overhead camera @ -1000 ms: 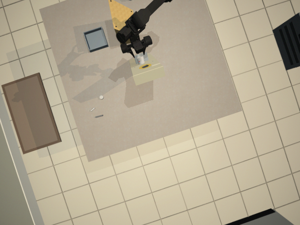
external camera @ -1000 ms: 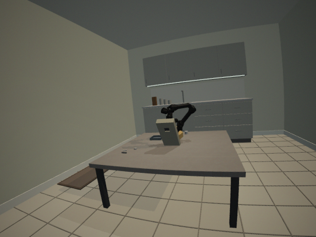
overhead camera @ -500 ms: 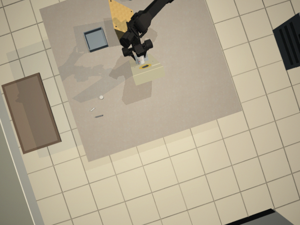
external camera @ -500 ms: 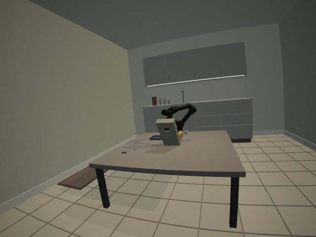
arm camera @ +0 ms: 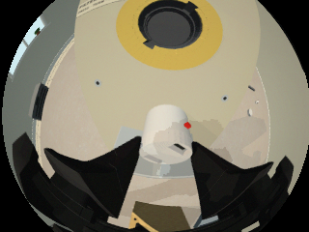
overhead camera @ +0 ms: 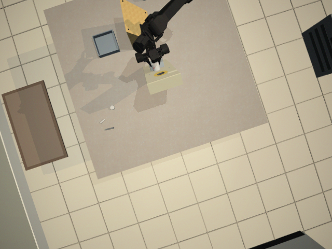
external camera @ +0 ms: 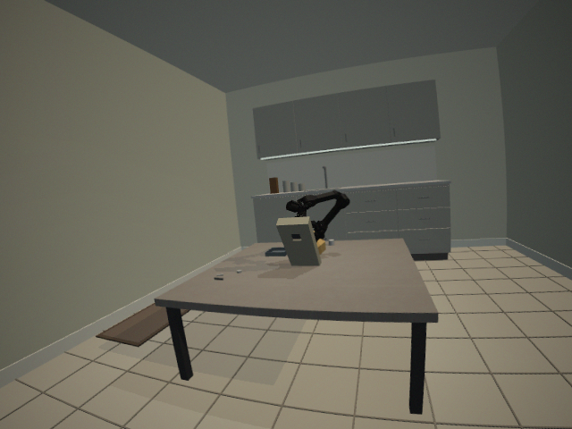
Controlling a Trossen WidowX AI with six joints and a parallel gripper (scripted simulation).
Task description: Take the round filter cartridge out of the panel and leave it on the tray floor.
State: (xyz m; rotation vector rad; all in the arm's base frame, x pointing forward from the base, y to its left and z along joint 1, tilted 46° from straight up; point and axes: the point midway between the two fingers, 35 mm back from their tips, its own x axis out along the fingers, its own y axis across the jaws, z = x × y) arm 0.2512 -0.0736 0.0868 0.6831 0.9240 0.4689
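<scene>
My gripper tip is 4 cm short of the cream service panel, 1 cm to the right of it and 2 cm above it. Also, from my gripper tip: white pin: 23 cm ahead, 46 cm to the right, 18 cm below; then blue-grey tray: 30 cm behind, 30 cm to the right, 17 cm below; then filter cartridge: right at my gripper tip.
</scene>
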